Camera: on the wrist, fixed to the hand. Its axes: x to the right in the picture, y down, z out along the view.
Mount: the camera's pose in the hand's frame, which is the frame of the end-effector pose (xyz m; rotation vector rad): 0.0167 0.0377 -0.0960 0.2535 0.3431 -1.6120
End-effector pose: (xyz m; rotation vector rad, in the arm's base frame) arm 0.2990 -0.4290 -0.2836 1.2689 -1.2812 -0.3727
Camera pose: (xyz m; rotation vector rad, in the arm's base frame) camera 0.3704 -0.3827 -0.2229 2.2612 0.2491 -1.0429
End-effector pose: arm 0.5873 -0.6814 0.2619 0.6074 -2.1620 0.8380
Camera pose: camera 0.5969 -0.5895 0.3108 1.7570 -0.7100 0.2082
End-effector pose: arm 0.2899 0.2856 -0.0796 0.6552 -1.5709 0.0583
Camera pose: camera 0.3604 0.3508 -0.0385 1.8144 -0.3716 -0.7913
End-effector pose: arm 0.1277 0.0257 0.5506 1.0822 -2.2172 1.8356
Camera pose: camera 0.0589 0.1042 0.5543 1.5948 -0.3845 1.2275
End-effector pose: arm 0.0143 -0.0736 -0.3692 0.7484 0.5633 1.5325
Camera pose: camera -0.0823 -0.0534 -0.4034 0.0254 1.2088 0.0521
